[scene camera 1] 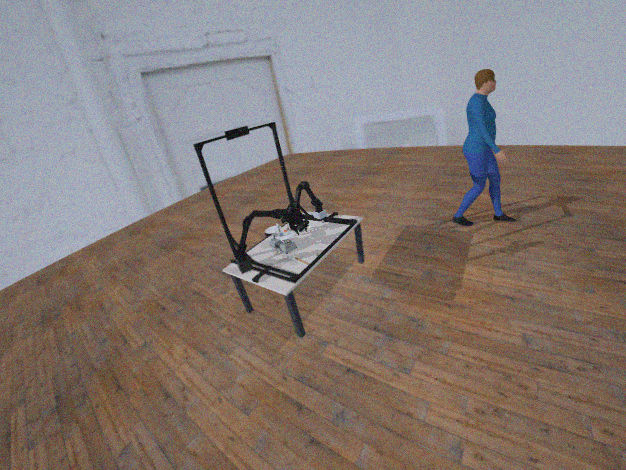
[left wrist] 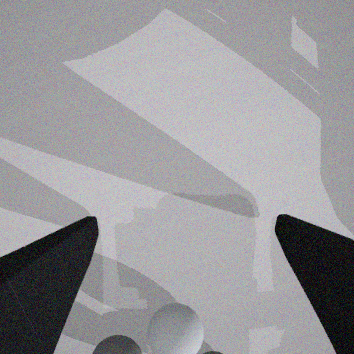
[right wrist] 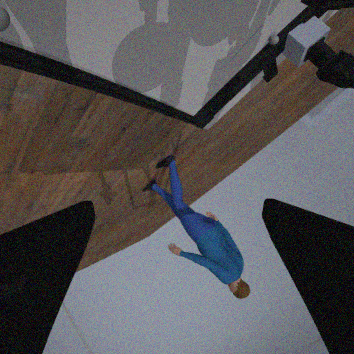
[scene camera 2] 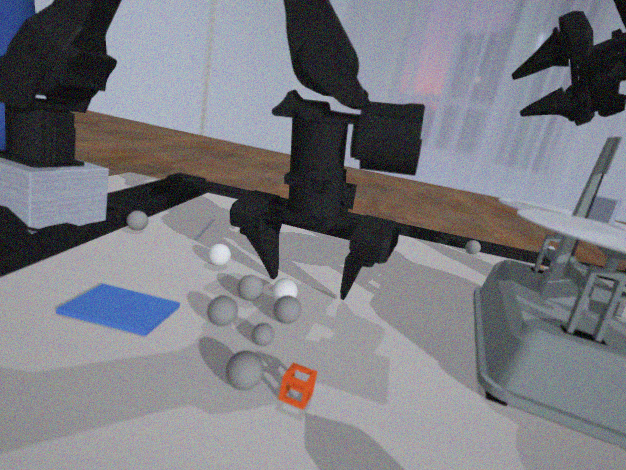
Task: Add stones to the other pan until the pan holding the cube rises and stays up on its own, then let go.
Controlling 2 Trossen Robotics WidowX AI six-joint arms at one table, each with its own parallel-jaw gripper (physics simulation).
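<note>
Grey and white ball-shaped stones lie clustered on the table in scene camera 2, among them a white stone, a large grey stone and a small grey one. An orange hollow cube lies beside the large stone. The scale's grey base and a white pan show at the right; the other pan's level and contents cannot be told. My left gripper is open, pointing down above the table near the cluster. A pale stone lies low between its fingers' view. My right gripper is open and empty, high above the scale.
A blue flat pad lies left of the stones. Single grey stones lie near the table's left edge and far edge. A black frame borders the table. A person walks beyond the table.
</note>
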